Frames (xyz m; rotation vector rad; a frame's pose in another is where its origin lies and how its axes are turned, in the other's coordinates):
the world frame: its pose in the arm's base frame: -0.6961 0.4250 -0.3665 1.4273 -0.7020 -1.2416
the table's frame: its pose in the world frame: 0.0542 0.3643 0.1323 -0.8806 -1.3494 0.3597
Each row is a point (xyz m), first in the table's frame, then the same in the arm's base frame.
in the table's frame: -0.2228 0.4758 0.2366
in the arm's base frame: -0.2542 0.4830 0.1863
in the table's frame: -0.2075 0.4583 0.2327
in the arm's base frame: -0.2757 0.4734 0.1861
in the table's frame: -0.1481 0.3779 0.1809
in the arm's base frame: -0.3638 0.4094 0.1575
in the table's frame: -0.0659 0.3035 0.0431
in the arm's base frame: -0.4420 0.2640 0.0942
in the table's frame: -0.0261 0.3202 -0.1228
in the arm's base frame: -0.4164 0.1084 0.0268
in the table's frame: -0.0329 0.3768 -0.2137
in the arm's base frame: -0.3480 0.0333 -0.0076
